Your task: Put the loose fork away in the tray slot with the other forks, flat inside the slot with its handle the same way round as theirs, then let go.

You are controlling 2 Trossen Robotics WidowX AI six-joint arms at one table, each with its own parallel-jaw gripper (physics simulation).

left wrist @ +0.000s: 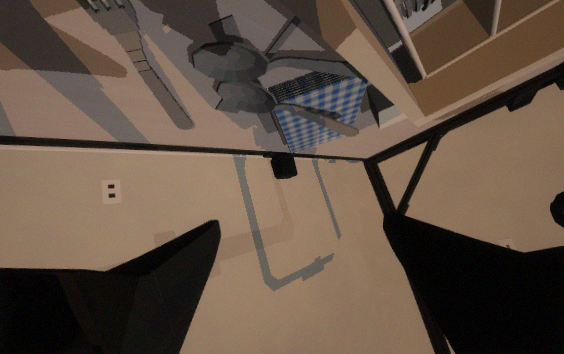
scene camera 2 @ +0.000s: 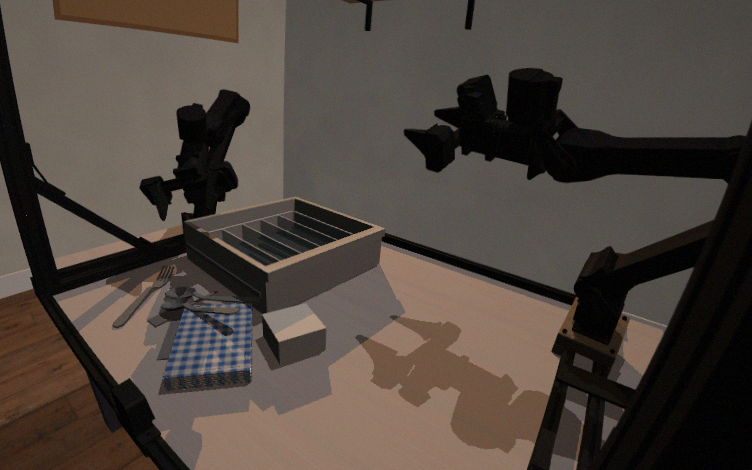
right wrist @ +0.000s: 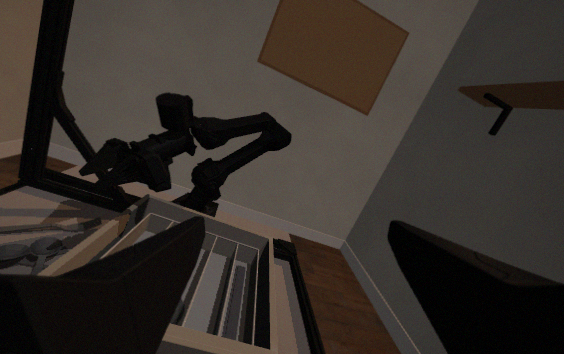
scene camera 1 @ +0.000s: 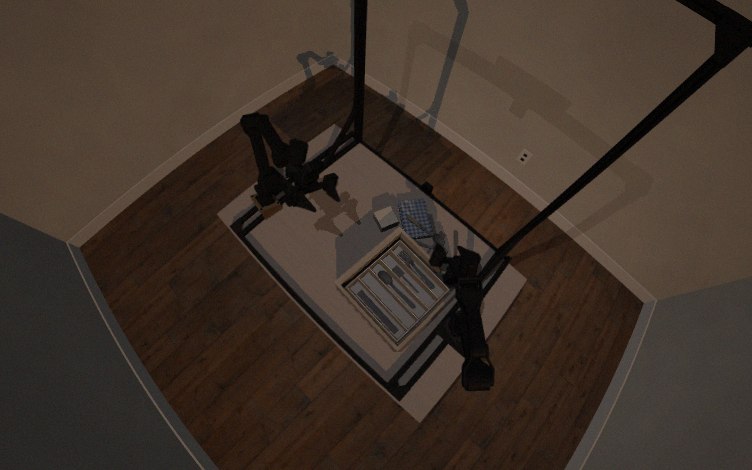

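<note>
The loose fork [scene camera 2: 141,303] [left wrist: 150,75] lies on the table beside the tray [scene camera 1: 368,259] [scene camera 2: 327,272] [right wrist: 215,341], past the loose spoons. In scene camera 2 its tines point up and right and its handle down and left. In scene camera 1 the tray forks [scene camera 1: 408,261] lie in the slot at the upper right, tines at the upper left, handles toward the lower right. My left gripper [scene camera 1: 438,247] [scene camera 2: 176,216] [left wrist: 301,224] is open and empty, above the table near the fork. My right gripper [scene camera 1: 326,205] [scene camera 2: 421,121] [right wrist: 297,227] is open and empty, high over the table.
Loose spoons [scene camera 2: 178,299] [left wrist: 230,62] lie in a pile between the fork and the blue checked cloth [scene camera 1: 415,213] [scene camera 2: 213,349] [left wrist: 325,120]. A white block [scene camera 1: 385,217] [scene camera 2: 293,332] stands beside the cloth, near the tray. Other tray slots hold a spoon and other cutlery.
</note>
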